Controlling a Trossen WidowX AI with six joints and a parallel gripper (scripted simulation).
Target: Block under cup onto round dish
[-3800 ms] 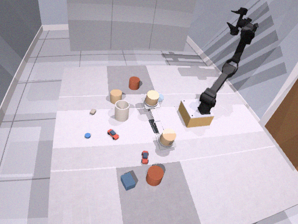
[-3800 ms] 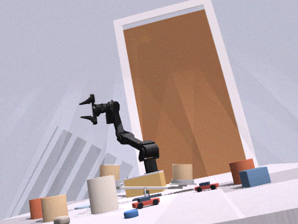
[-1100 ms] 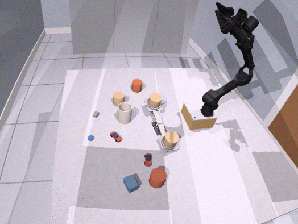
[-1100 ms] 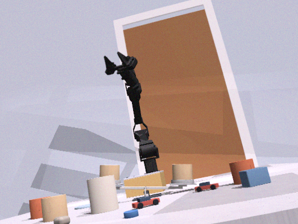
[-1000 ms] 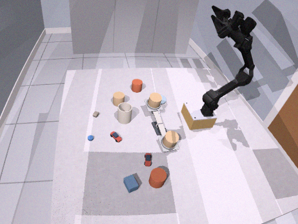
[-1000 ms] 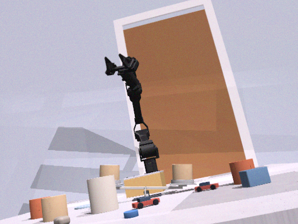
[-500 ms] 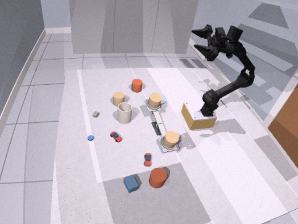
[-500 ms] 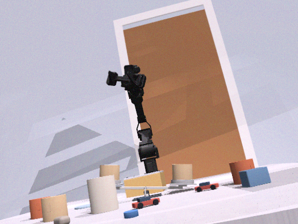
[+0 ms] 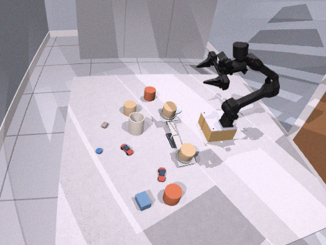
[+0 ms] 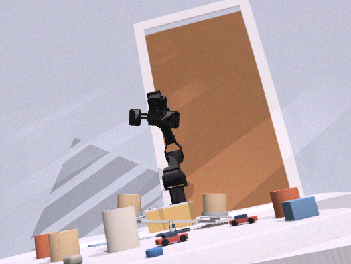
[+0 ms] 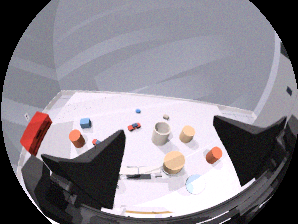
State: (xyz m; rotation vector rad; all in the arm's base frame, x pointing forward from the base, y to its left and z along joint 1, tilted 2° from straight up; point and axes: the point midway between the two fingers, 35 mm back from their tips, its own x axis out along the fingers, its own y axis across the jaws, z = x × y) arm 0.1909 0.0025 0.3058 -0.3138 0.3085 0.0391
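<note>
Now: the pale grey block 34 cm below my gripper tip, 16 cm to the left of it and 4 cm ahead of it. Round my gripper tip: cream cup 34 cm below, 25 cm ahead, 5 cm to the right; pale blue round dish 37 cm below, 22 cm to the right; blue block 37 cm to the left, 36 cm below, 26 cm ahead.
</note>
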